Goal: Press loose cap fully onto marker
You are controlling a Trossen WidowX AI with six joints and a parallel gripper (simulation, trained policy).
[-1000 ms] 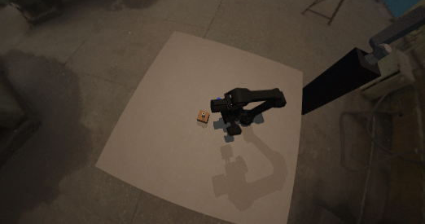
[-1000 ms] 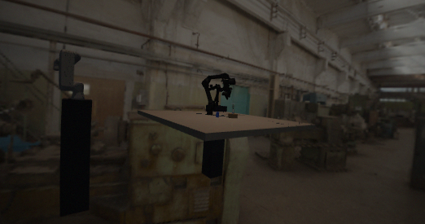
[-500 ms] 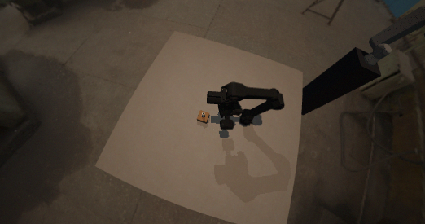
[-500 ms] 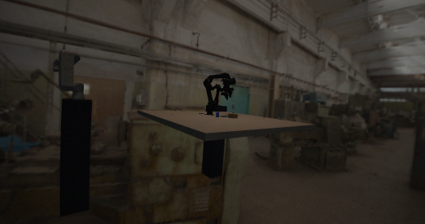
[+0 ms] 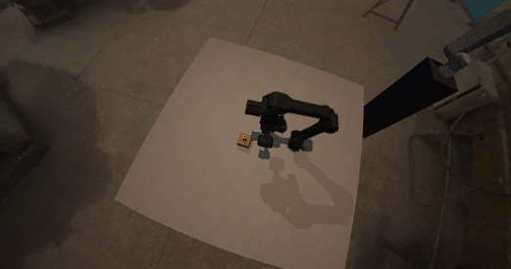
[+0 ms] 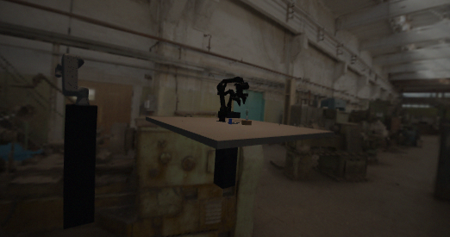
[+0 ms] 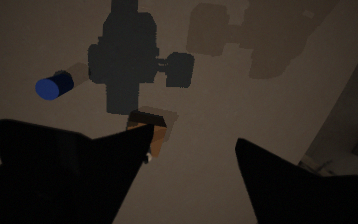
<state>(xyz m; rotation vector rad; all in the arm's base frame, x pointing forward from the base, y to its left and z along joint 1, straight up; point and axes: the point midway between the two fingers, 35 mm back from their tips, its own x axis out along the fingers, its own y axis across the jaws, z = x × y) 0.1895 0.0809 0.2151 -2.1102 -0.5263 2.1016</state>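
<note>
My gripper tip is 30 mm short of the blue cap, 160 mm to the left of it and 160 mm above it. From my gripper tip the other things lie so: orange holder block: 100 mm ahead, 10 mm to the right, 160 mm below.
</note>
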